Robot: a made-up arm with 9 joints. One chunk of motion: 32 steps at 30 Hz.
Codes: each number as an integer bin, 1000 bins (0 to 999) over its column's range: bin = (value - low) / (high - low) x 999, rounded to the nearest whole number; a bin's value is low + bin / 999 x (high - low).
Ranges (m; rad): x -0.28..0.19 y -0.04..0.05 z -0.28..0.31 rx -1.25..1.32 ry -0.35..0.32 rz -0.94..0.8
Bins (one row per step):
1: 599 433 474 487 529 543
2: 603 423 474 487 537 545
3: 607 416 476 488 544 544
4: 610 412 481 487 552 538
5: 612 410 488 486 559 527
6: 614 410 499 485 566 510
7: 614 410 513 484 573 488
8: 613 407 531 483 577 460
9: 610 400 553 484 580 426
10: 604 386 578 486 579 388
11: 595 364 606 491 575 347
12: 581 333 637 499 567 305
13: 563 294 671 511 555 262
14: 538 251 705 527 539 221
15: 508 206 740 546 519 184
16: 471 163 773 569 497 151
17: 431 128 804 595 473 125
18: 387 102 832 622 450 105
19: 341 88 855 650 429 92
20: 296 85 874 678 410 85
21: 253 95 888 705 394 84
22: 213 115 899 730 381 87
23: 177 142 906 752 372 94
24: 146 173 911 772 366 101
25: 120 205 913 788 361 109
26: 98 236 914 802 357 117
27: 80 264 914 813 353 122
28: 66 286 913 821 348 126
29: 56 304 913 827 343 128
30: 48 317 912 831 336 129
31: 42 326 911 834 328 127
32: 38 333 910 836 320 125
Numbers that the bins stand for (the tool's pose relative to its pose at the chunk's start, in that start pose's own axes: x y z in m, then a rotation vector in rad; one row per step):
1: 0.0018 -0.0010 -0.0001 0.0028 0.0048 0.0058
2: 0.0037 -0.0019 -0.0001 0.0028 0.0102 0.0092
3: 0.0056 -0.0025 0.0011 0.0054 0.0148 0.0075
4: 0.0070 -0.0029 0.0041 0.0028 0.0202 -0.0029
5: 0.0079 -0.0031 0.0082 0.0003 0.0249 -0.0221
6: 0.0089 -0.0031 0.0147 -0.0023 0.0296 -0.0517
7: 0.0089 -0.0031 0.0230 -0.0049 0.0343 -0.0900
8: 0.0084 -0.0033 0.0336 -0.0074 0.0370 -0.1388
9: 0.0070 -0.0040 0.0466 -0.0049 0.0390 -0.1980
10: 0.0042 -0.0052 0.0614 0.0003 0.0383 -0.2642
11: -0.0001 -0.0072 0.0779 0.0131 0.0356 -0.3356
12: -0.0067 -0.0100 0.0962 0.0337 0.0303 -0.4088
13: -0.0151 -0.0135 0.1163 0.0646 0.0222 -0.4837
14: -0.0269 -0.0174 0.1364 0.1057 0.0115 -0.5551
15: -0.0410 -0.0214 0.1570 0.1546 -0.0019 -0.6195
16: -0.0584 -0.0253 0.1765 0.2138 -0.0167 -0.6770
17: -0.0772 -0.0285 0.1948 0.2807 -0.0328 -0.7223
18: -0.0979 -0.0308 0.2114 0.3501 -0.0482 -0.7571
19: -0.1196 -0.0321 0.2250 0.4222 -0.0623 -0.7798
20: -0.1407 -0.0323 0.2362 0.4942 -0.0750 -0.7920
21: -0.1610 -0.0314 0.2444 0.5637 -0.0858 -0.7937
22: -0.1798 -0.0296 0.2509 0.6280 -0.0945 -0.7885
23: -0.1967 -0.0272 0.2551 0.6846 -0.1005 -0.7763
24: -0.2113 -0.0244 0.2580 0.7360 -0.1045 -0.7641
25: -0.2235 -0.0215 0.2592 0.7772 -0.1079 -0.7502
26: -0.2339 -0.0187 0.2598 0.8132 -0.1106 -0.7362
27: -0.2424 -0.0162 0.2598 0.8415 -0.1133 -0.7275
28: -0.2489 -0.0142 0.2592 0.8621 -0.1166 -0.7205
29: -0.2537 -0.0126 0.2592 0.8775 -0.1200 -0.7171
30: -0.2574 -0.0114 0.2586 0.8878 -0.1247 -0.7153
31: -0.2602 -0.0106 0.2580 0.8955 -0.1300 -0.7188
32: -0.2621 -0.0100 0.2574 0.9007 -0.1354 -0.7223

